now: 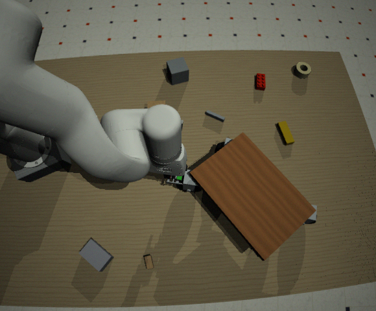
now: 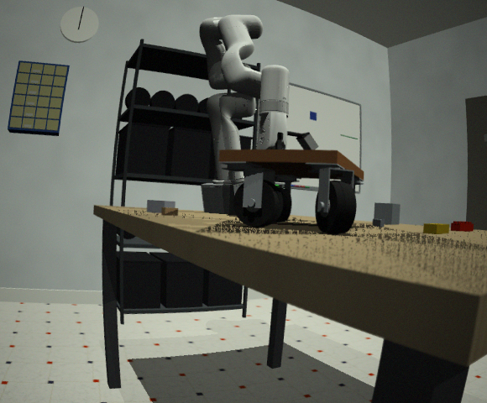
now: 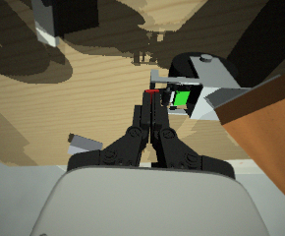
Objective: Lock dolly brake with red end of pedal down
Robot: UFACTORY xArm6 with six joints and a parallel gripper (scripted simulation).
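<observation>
The brake pedal is 20 mm ahead of my hand and 40 mm below it. From my hand the other things lie so: tan block (50 mm behind, 240 mm to the right, 110 mm below); grey slab (200 mm behind, 230 mm to the right, 100 mm below); grey bar (140 mm ahead, 250 mm to the left, 110 mm below).
</observation>
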